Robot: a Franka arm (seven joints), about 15 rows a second.
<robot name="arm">
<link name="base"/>
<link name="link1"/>
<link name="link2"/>
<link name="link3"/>
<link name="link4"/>
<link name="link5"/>
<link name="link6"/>
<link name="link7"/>
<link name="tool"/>
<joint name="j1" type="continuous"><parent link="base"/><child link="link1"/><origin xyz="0 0 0.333" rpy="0 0 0"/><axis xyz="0 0 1"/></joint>
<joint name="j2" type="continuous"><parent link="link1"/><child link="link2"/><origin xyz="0 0 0" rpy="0 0 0"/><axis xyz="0 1 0"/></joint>
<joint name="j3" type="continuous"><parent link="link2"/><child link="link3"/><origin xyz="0 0 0.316" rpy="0 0 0"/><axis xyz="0 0 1"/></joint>
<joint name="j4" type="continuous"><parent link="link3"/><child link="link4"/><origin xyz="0.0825 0 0" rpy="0 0 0"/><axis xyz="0 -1 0"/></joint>
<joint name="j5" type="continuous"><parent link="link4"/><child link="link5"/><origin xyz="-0.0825 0 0.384" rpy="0 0 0"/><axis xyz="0 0 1"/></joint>
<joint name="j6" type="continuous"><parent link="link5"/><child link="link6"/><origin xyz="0 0 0" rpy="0 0 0"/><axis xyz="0 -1 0"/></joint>
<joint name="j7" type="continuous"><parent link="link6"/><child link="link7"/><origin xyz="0.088 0 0" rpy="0 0 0"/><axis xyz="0 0 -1"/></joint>
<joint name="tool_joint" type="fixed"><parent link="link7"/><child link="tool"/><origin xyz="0 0 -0.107" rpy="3.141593 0 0"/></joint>
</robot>
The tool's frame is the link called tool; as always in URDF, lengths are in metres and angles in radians. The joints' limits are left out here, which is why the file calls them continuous.
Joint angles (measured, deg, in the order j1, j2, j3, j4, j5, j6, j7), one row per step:
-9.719, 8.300, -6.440, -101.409, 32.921, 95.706, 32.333
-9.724, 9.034, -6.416, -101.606, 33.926, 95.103, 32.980
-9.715, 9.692, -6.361, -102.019, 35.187, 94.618, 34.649
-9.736, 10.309, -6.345, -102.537, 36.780, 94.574, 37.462
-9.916, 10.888, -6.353, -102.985, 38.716, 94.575, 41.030
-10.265, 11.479, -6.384, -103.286, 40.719, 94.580, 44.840
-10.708, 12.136, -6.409, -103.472, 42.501, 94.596, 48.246
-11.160, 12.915, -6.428, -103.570, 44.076, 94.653, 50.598
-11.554, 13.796, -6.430, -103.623, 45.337, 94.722, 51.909
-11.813, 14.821, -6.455, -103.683, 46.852, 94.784, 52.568
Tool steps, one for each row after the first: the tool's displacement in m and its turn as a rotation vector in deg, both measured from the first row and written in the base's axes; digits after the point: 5 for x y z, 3 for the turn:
0.00083, 0.00221, -0.00863, 1.311, 1.470, -0.559
0.00121, 0.00522, -0.01779, 2.795, 3.515, -2.058
0.00199, 0.00741, -0.02667, 4.338, 5.916, -4.882
0.00285, 0.00804, -0.03420, 6.106, 8.616, -8.601
0.00388, 0.00663, -0.04058, 7.905, 11.397, -12.674
0.00503, 0.00385, -0.04692, 9.518, 13.991, -16.404
0.00648, 0.00056, -0.05402, 10.977, 16.014, -19.253
0.00801, -0.00247, -0.06216, 12.178, 17.503, -21.138
0.01001, -0.00415, -0.07159, 13.631, 18.702, -22.508

